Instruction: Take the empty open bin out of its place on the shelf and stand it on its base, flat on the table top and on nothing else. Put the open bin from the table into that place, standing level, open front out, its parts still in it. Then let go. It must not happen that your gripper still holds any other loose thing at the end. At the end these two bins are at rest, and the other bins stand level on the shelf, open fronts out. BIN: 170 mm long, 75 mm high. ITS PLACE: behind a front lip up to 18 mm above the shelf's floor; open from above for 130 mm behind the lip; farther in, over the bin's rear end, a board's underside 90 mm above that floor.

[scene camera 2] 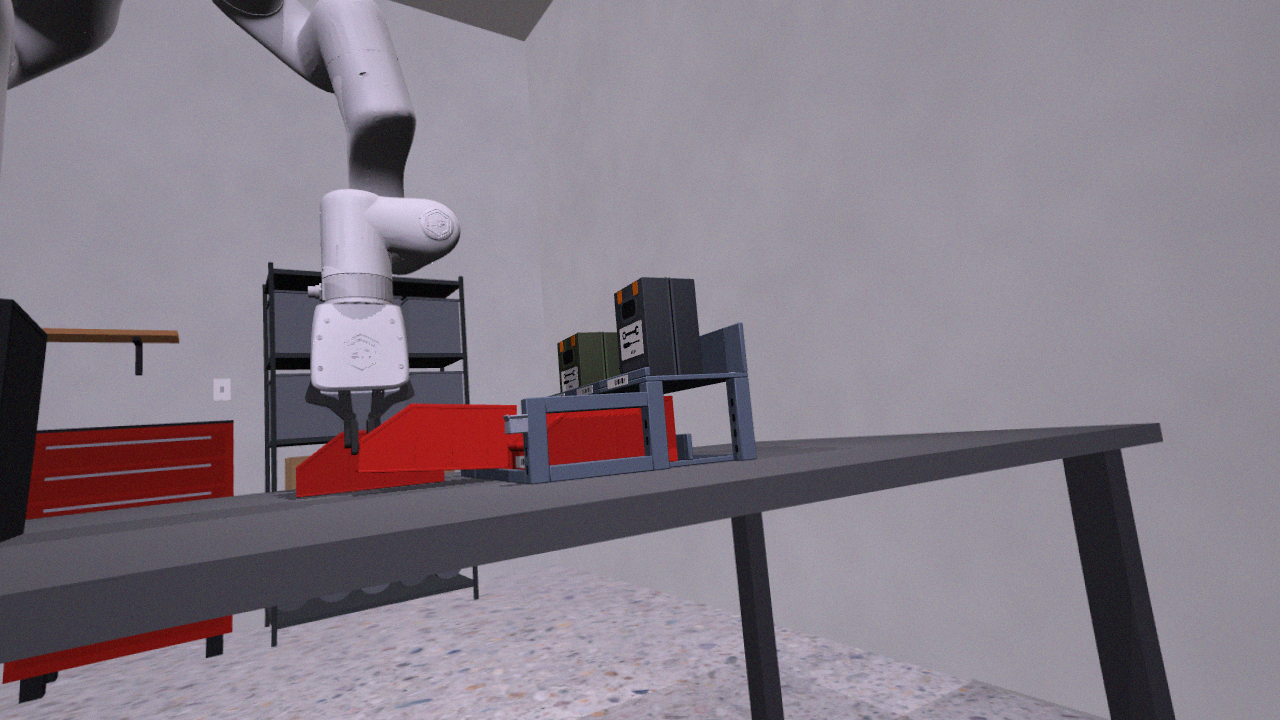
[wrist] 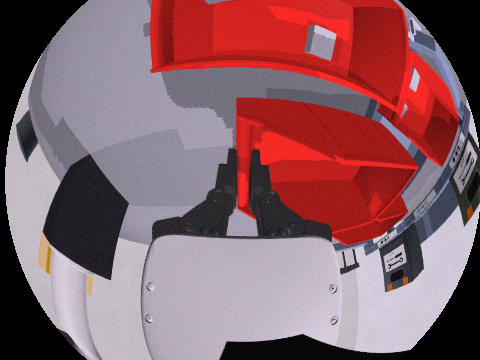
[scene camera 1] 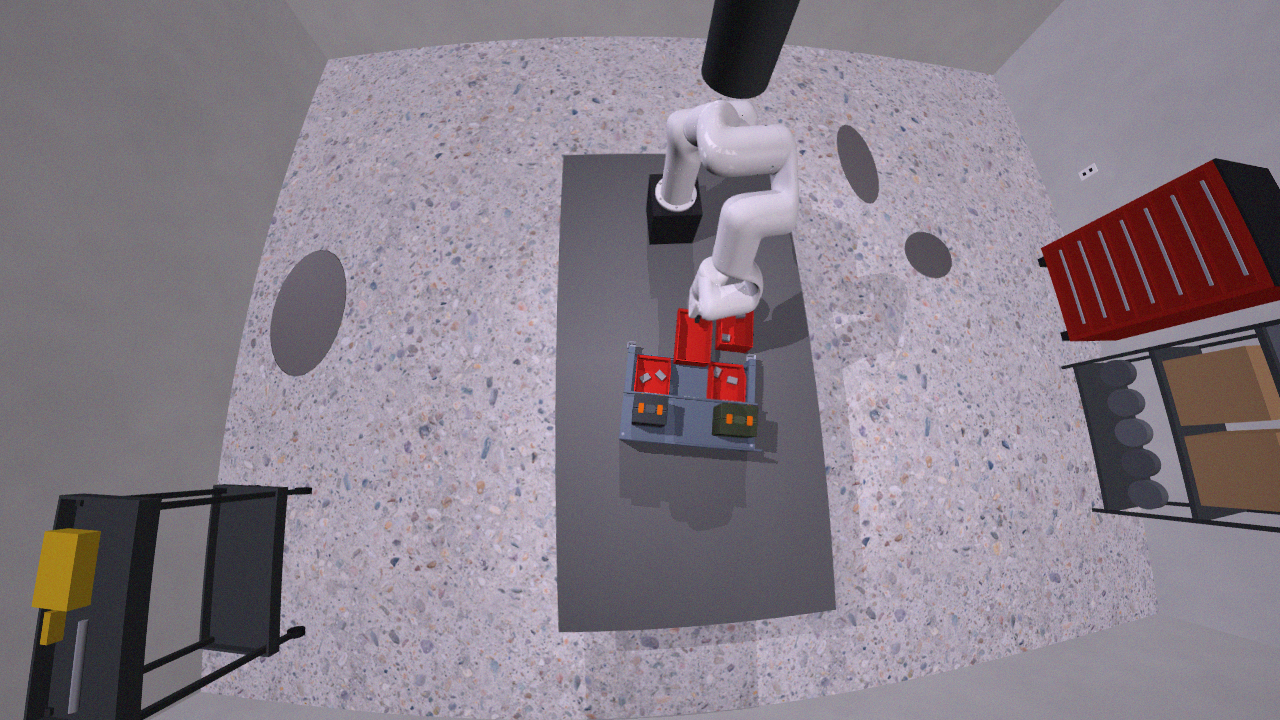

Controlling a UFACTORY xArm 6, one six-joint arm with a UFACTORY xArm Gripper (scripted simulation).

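Observation:
There's a green box (scene camera 2: 586, 357) here, and I can see my gripper (scene camera 2: 363, 454) as well. You'd find my gripper in the wrist view too (wrist: 243, 161).

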